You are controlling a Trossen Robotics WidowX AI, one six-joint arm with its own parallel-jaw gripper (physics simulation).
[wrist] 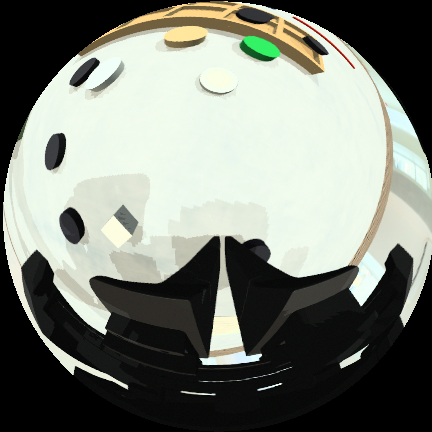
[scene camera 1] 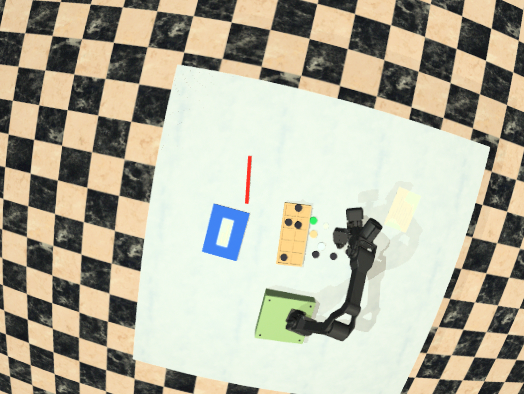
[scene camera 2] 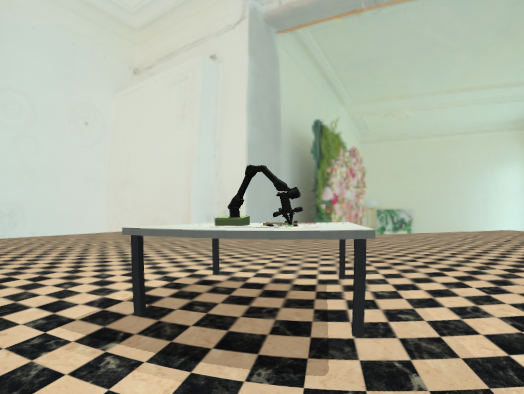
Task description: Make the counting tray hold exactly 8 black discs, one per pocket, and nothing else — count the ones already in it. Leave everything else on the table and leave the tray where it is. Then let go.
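The counting tray [scene camera 1: 291, 245] [wrist: 220, 22] lies on the table with four black discs in it: one disc [scene camera 1: 298, 207] at the top right, two [scene camera 1: 288, 222] [scene camera 1: 298, 225] side by side in the second row, and one [scene camera 1: 284, 257] at the bottom left. Loose black discs lie beside it: one [scene camera 1: 315, 254] [wrist: 84, 72], a second [scene camera 1: 333, 256] [wrist: 55, 151], and a third [wrist: 72, 225] in the wrist view. Another black disc [wrist: 259, 249] lies partly hidden behind the right finger. My gripper [scene camera 2: 290, 223] [wrist: 221, 241] is shut and empty, low over the table.
A green disc [scene camera 1: 313, 220] [wrist: 259, 48], tan disc [scene camera 1: 313, 234] [wrist: 185, 36], white disc [scene camera 1: 321, 246] [wrist: 105, 74] and cream disc [scene camera 1: 326, 226] [wrist: 218, 80] lie near the tray. A small block [wrist: 118, 231], blue frame [scene camera 1: 209, 235], red strip [scene camera 1: 248, 180] and pale card [scene camera 1: 403, 210] are also there.
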